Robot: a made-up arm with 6 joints.
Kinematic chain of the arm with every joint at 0, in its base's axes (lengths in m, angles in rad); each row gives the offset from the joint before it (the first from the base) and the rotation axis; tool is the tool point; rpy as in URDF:
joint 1: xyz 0 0 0.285 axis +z
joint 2: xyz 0 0 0 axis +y
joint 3: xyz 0.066 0 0.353 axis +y
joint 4: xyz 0.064 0 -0.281 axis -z
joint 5: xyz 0 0 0 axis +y
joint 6: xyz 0.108 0 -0.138 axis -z
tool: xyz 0 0 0 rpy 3.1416 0 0
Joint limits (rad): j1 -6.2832..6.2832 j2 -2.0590..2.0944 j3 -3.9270..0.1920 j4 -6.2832..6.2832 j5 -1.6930..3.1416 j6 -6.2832..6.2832
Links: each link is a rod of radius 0.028 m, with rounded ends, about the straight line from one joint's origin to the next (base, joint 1, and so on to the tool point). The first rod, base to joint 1, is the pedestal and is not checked.
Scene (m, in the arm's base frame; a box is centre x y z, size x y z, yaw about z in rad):
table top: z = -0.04
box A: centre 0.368 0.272 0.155 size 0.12 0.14 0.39 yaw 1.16
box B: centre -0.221 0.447 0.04 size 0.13 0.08 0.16 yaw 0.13
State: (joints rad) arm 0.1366 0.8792 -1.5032 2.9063 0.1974 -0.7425
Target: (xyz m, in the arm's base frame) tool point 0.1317 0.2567 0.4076
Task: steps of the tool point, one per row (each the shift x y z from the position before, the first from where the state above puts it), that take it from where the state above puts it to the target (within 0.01 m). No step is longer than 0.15 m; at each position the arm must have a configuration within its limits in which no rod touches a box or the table.
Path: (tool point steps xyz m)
1: -0.0018 0.0138 0.1456
2: -0.0390 0.0126 0.1366
3: -0.0719 0.0099 0.1193
4: -0.0901 0.0982 -0.0373
5: -0.1103 0.0548 -0.0304
6: -0.1118 0.0094 -0.0230

